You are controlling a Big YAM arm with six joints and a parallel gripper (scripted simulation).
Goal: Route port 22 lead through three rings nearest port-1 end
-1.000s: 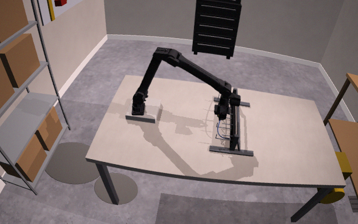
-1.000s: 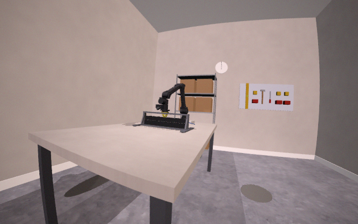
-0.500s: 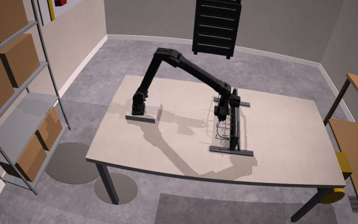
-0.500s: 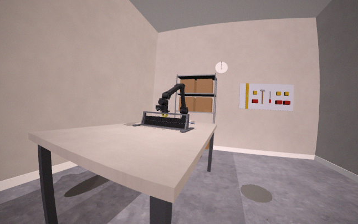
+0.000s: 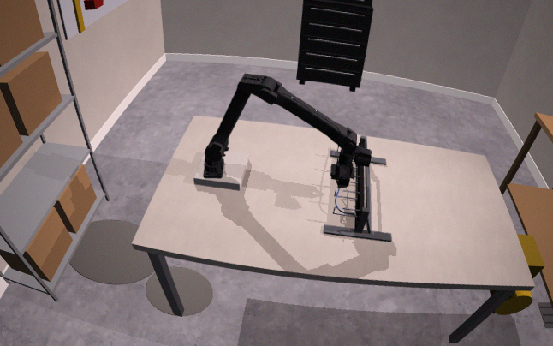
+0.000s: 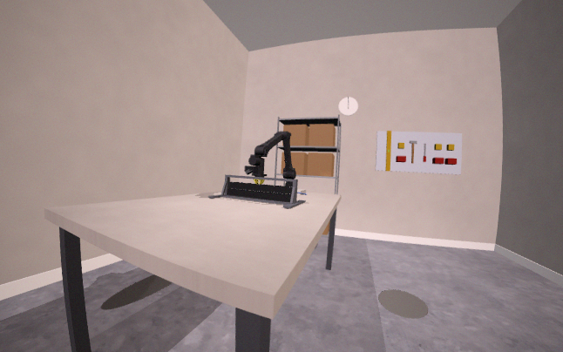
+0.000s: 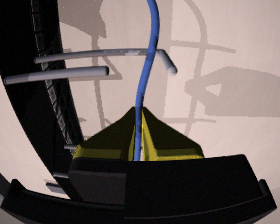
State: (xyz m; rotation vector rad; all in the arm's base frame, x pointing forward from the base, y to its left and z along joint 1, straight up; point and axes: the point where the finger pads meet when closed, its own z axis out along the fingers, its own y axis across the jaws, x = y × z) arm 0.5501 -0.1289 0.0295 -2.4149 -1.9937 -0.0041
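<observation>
Right now the dark rack is 110 mm ahead of my hand and 30 mm to the left of it.
</observation>
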